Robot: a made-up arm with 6 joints. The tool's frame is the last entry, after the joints.
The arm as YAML. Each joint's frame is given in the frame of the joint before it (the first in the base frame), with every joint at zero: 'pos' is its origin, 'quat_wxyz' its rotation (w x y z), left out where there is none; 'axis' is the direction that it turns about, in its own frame. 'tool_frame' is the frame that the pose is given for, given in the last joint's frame.
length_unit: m
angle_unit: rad
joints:
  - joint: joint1
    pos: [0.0, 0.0, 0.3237]
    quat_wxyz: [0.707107, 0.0, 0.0, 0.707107]
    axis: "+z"
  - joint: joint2
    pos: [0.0, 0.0, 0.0]
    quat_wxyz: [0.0, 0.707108, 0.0, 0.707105]
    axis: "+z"
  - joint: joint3
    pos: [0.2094, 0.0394, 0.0]
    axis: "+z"
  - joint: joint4
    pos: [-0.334, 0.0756, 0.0]
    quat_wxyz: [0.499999, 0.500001, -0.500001, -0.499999]
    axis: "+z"
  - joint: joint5
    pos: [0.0, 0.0, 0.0]
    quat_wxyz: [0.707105, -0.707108, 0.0, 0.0]
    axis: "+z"
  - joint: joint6
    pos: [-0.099, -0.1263, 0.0]
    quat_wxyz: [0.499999, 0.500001, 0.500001, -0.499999]
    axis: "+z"
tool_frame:
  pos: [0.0, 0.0, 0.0]
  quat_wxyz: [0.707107, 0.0, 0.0, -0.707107]
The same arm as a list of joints. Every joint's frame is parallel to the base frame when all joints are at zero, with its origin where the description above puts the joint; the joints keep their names.
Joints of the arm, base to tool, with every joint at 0 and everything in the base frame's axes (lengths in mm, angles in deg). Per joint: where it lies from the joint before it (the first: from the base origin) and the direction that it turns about. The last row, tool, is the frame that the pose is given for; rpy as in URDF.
joint1: xyz 0 0 323.7 axis 0 0 1
joint2: xyz 0 0 0 axis 0 1 0
joint3: xyz 39.4 0 209.4 axis 0 1 0
joint4: xyz 75.6 0 -334 axis 0 0 -1
joint5: xyz 0 0 0 axis 0 1 0
joint6: xyz 99 0 -126.3 axis 0 0 -1
tool: xyz 0 0 0 rpy 180 0 0

